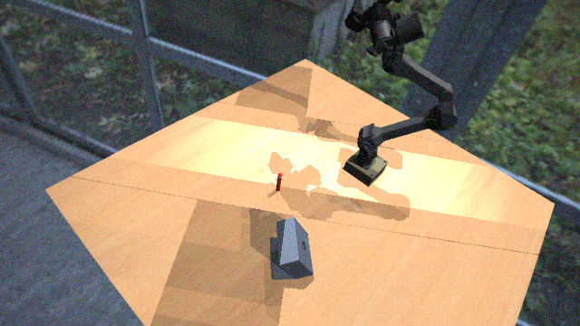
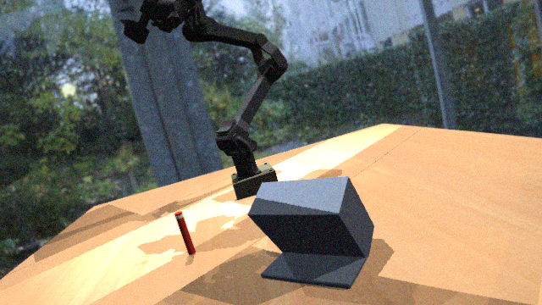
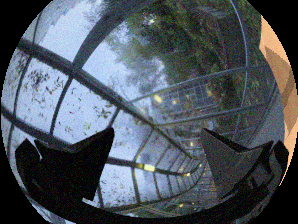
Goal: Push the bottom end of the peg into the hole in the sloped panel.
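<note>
Right now the red peg is 360 mm ahead of my gripper tip, 40 mm to the left of it and 530 mm below it. Also, from my gripper tip: grey sloped panel block 520 mm ahead, 230 mm to the left, 530 mm below.
</note>
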